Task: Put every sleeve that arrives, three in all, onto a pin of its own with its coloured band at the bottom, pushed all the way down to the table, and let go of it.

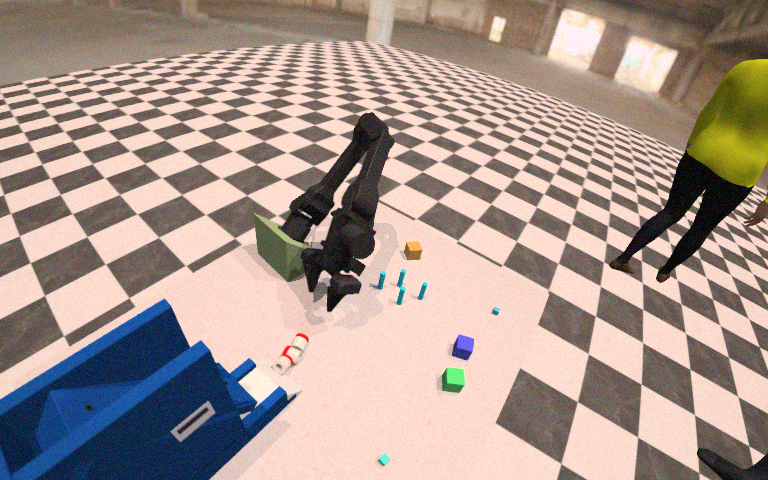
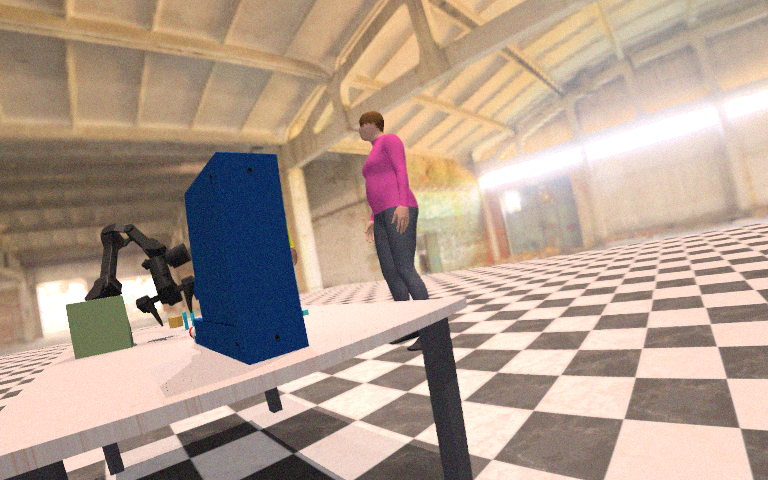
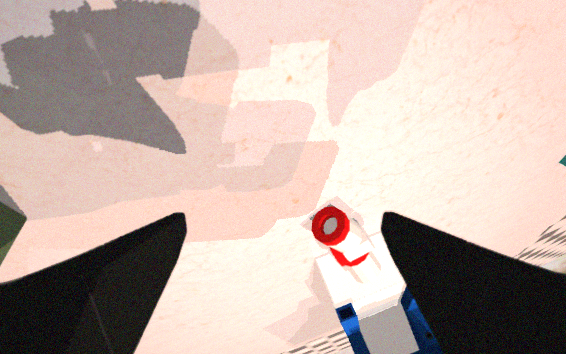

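Two white sleeves with red bands lie on their sides, end to end, by the mouth of the blue chute. The front sleeve (image 1: 298, 343) (image 3: 330, 226) has its banded end facing away from the chute; the rear sleeve (image 1: 283, 361) has its band (image 3: 350, 258) where it meets the front one. A third sleeve does not show. Several upright cyan pins (image 1: 400, 295) (image 2: 185, 320) stand in a group and are bare. My gripper (image 1: 321, 298) (image 2: 175, 318) (image 3: 285, 221) is open and empty, above the table between the green block and the pins, with the sleeves off to its chute side.
The blue chute (image 1: 130, 430) (image 2: 237, 254) stands tall beside the sleeves. A large green block (image 1: 277, 249) (image 2: 100, 327) is by the arm's base. An orange cube (image 1: 413, 250), a blue cube (image 1: 463, 346), a green cube (image 1: 453, 379) and small cyan pieces (image 1: 496, 310) (image 1: 384, 459) lie around the pins.
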